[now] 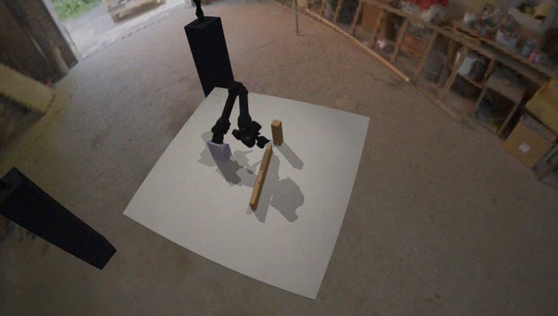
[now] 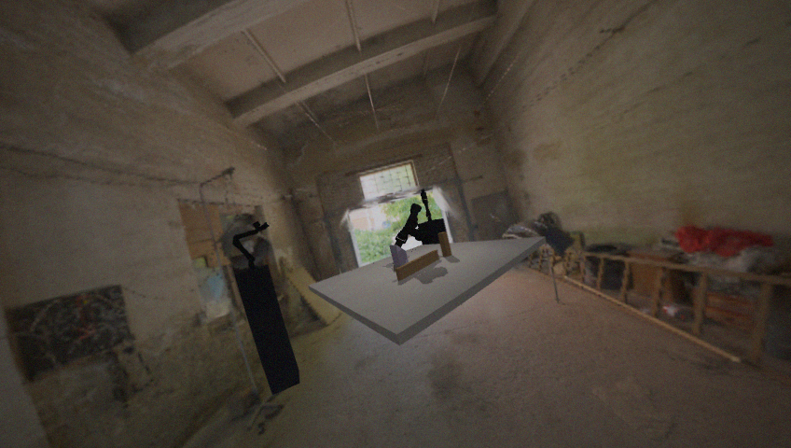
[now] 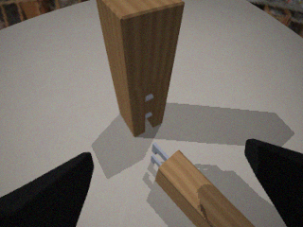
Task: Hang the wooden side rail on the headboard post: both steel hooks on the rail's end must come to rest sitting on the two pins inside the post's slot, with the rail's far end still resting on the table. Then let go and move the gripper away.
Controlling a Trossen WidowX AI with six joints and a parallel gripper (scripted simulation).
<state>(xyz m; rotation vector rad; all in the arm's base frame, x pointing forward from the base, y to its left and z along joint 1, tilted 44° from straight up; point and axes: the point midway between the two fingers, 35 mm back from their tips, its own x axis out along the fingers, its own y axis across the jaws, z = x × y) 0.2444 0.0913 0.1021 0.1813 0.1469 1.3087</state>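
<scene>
Right now my gripper tip is 2 cm short of the headboard post, 10 cm to the right of it and 6 cm above it.
</scene>
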